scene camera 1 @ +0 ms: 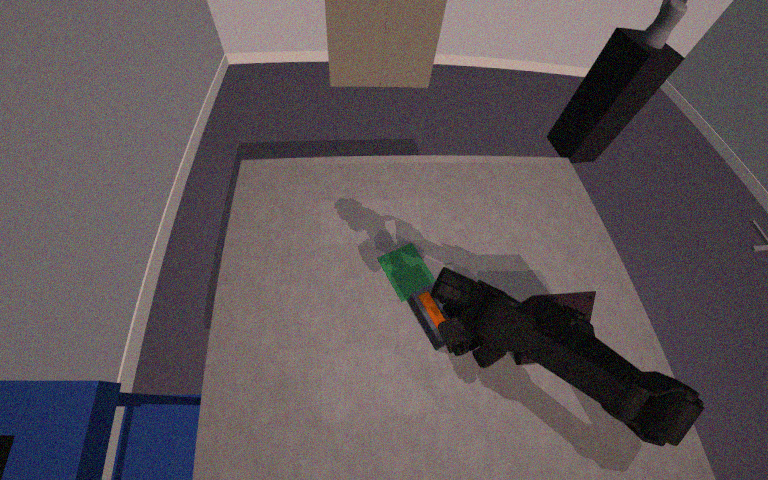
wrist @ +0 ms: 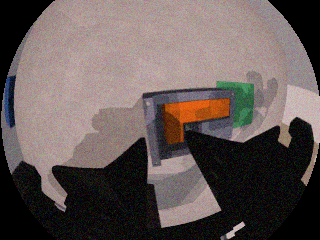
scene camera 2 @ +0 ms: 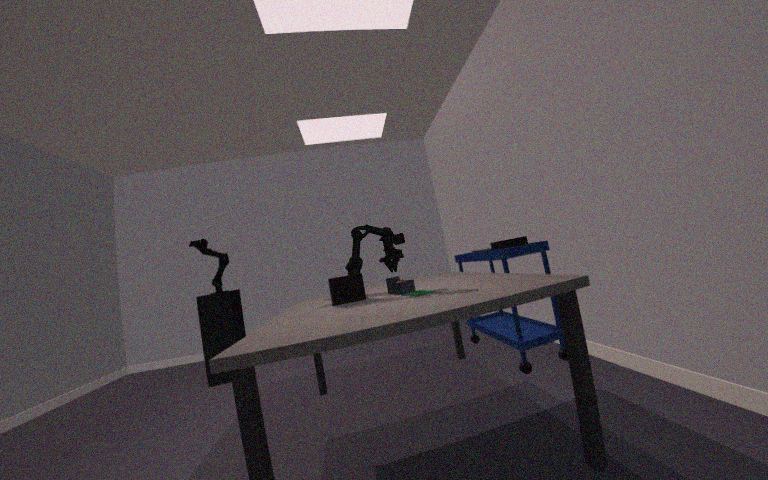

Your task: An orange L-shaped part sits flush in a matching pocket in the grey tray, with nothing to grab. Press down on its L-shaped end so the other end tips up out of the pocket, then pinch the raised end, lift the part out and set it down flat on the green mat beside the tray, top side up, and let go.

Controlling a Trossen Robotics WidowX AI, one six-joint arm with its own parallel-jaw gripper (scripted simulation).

Labels:
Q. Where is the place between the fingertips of my gripper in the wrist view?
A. At 165,138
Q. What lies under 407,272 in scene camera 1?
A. A green mat.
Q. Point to a green mat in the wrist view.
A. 244,97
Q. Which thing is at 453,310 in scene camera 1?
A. My gripper.

